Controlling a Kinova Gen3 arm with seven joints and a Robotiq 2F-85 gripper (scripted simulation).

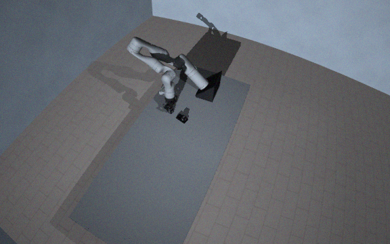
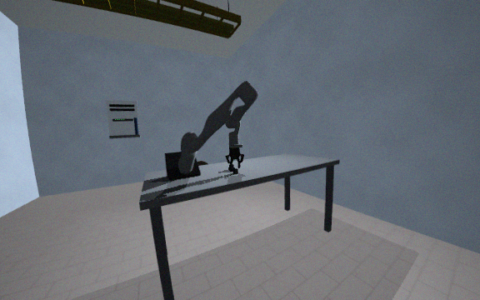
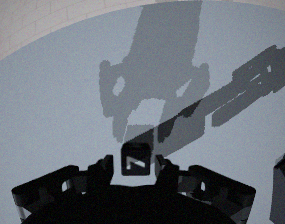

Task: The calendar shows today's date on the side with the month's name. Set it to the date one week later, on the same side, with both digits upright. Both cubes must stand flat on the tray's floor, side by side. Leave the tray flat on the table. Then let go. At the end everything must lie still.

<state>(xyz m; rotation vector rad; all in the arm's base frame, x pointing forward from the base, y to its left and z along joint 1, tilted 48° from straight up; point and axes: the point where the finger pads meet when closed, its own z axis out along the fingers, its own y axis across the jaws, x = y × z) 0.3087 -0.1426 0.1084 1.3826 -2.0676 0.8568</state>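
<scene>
Now: hand 100 mm to the right of the dark calendar tray, 40 mm above it and 30 mm short of it.
</scene>
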